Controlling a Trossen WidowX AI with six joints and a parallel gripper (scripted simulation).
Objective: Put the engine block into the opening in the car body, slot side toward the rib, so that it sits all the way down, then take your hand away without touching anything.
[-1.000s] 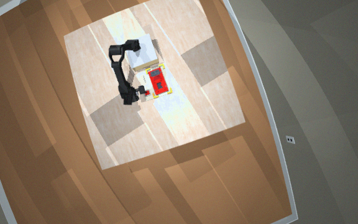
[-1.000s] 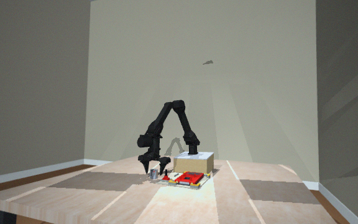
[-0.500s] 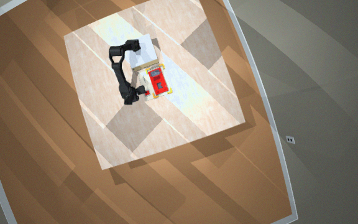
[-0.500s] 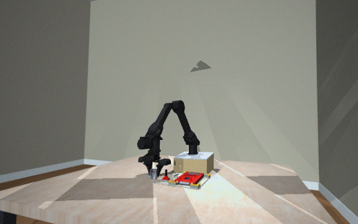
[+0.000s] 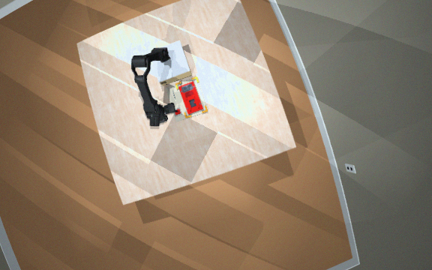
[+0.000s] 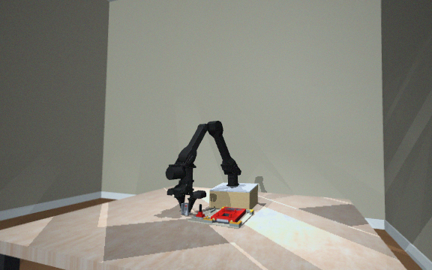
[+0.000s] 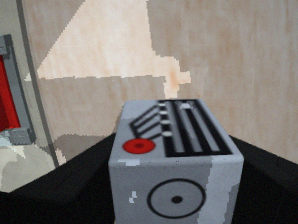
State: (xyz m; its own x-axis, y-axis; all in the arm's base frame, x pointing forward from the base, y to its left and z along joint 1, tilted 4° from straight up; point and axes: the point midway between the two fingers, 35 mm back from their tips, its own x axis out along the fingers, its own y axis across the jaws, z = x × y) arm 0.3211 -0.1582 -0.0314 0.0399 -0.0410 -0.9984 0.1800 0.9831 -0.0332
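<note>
The black upright pin lies 8 cm to the left of my gripper tip, 3 cm ahead of it and 2 cm above it. Also, from my gripper tip: grey engine block (1 cm above).
</note>
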